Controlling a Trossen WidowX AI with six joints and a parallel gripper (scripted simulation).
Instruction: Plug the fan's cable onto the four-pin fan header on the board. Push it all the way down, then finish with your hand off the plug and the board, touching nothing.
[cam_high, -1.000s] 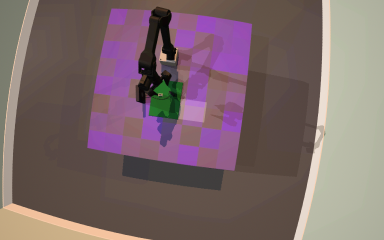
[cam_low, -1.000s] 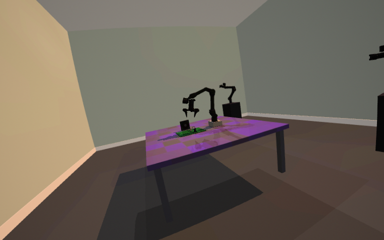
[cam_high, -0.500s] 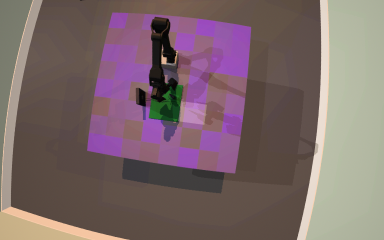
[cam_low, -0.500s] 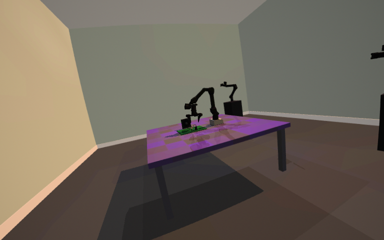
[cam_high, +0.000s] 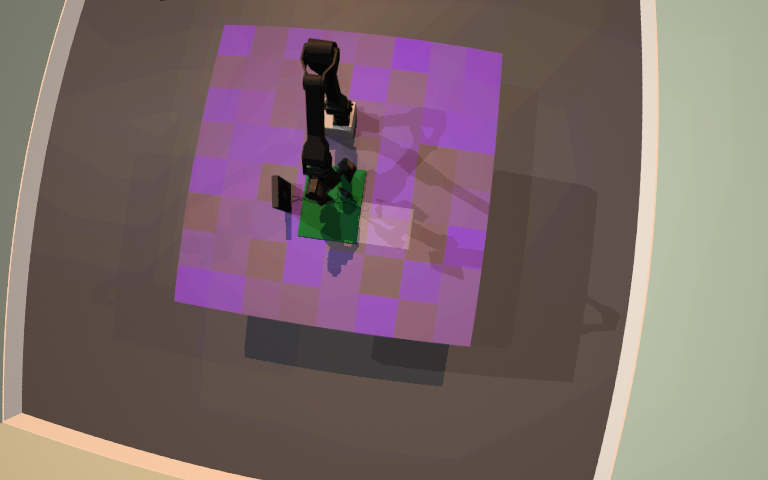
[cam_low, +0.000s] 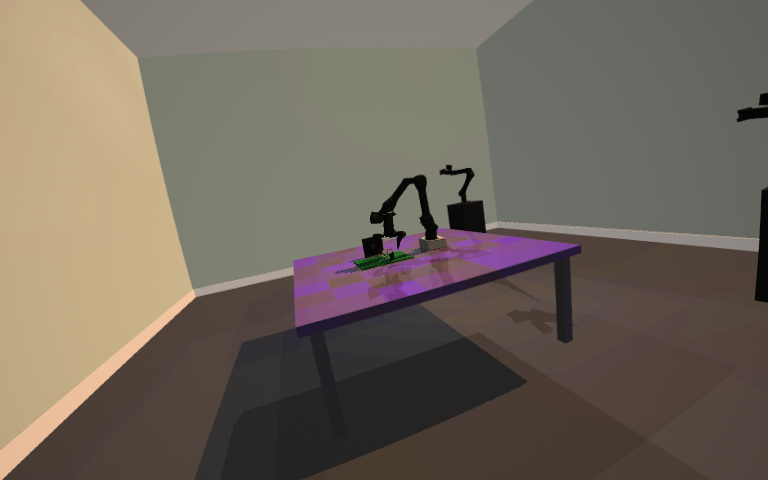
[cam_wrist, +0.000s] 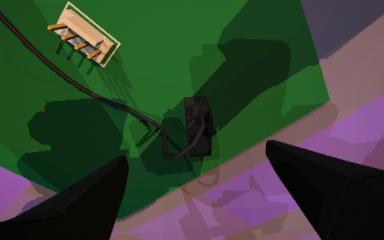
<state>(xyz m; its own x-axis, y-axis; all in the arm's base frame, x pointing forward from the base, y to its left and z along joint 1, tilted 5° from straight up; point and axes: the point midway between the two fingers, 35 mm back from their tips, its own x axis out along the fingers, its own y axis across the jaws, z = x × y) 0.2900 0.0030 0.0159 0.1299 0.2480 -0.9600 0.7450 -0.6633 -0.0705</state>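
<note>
Right now the dark fan plug is 4 cm below my gripper tip and 1 cm to the left of it. Also, from my gripper tip: fan: 22 cm to the right, 2 cm ahead; green board: 7 cm below, 5 cm to the right, 4 cm ahead; fan header: 9 cm to the right, 6 cm below, 1 cm ahead.
</note>
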